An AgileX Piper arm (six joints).
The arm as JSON. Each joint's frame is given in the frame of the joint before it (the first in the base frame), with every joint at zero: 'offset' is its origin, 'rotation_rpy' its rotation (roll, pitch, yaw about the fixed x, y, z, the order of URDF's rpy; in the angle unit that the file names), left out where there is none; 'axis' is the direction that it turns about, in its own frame. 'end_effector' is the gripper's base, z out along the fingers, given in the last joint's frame.
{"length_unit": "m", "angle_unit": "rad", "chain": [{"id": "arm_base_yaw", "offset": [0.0, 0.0, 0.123], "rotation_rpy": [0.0, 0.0, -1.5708], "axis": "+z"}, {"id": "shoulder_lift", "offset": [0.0, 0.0, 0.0], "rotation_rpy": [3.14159, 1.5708, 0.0], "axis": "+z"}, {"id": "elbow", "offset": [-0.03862, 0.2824, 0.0], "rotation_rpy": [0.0, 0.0, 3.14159], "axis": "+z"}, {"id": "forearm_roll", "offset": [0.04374, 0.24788, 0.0], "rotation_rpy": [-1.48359, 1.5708, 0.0], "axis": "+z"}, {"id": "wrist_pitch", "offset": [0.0, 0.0, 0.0], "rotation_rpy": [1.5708, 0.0, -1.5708], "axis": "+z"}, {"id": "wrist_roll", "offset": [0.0, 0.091, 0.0], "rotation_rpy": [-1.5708, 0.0, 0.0], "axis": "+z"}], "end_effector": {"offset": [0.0, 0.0, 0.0], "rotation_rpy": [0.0, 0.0, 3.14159]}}
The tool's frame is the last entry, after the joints.
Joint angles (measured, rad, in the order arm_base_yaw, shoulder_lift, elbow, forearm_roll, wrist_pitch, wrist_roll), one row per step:
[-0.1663, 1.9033, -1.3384, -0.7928, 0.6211, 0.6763]
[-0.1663, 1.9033, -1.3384, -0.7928, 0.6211, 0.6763]
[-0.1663, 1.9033, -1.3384, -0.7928, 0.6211, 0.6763]
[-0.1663, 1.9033, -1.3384, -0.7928, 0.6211, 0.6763]
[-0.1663, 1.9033, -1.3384, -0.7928, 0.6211, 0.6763]
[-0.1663, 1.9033, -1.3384, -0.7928, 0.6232, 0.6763]
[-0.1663, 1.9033, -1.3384, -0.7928, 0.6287, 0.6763]
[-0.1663, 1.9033, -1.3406, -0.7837, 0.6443, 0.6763]
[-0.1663, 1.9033, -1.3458, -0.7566, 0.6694, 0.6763]
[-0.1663, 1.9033, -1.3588, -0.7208, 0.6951, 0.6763]
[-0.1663, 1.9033, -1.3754, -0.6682, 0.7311, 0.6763]
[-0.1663, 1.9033, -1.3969, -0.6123, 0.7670, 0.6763]
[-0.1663, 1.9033, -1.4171, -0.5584, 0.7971, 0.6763]
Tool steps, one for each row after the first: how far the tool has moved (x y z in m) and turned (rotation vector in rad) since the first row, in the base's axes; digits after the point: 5 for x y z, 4 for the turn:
[0.00000, 0.00000, 0.00000, 0.0000, 0.0000, 0.0000]
[0.00000, 0.00000, 0.00000, 0.0000, 0.0000, 0.0000]
[0.00000, 0.00000, 0.00000, 0.0000, 0.0000, 0.0000]
[0.00000, 0.00000, 0.00000, 0.0000, 0.0000, 0.0000]
[-0.00017, -0.00008, -0.00005, -0.0004, 0.0016, -0.0013]
[-0.00060, -0.00030, -0.00016, -0.0016, 0.0057, -0.0048]
[-0.00158, -0.00061, -0.00018, 0.0029, 0.0139, -0.0188]
[-0.00306, -0.00054, -0.00019, 0.0210, 0.0240, -0.0466]
[-0.00343, -0.00018, 0.00165, 0.0463, 0.0261, -0.0778]
[-0.00425, 0.00079, 0.00367, 0.0854, 0.0313, -0.1210]
[-0.00432, 0.00217, 0.00693, 0.1285, 0.0324, -0.1631]
[-0.00408, 0.00396, 0.01005, 0.1723, 0.0313, -0.1990]

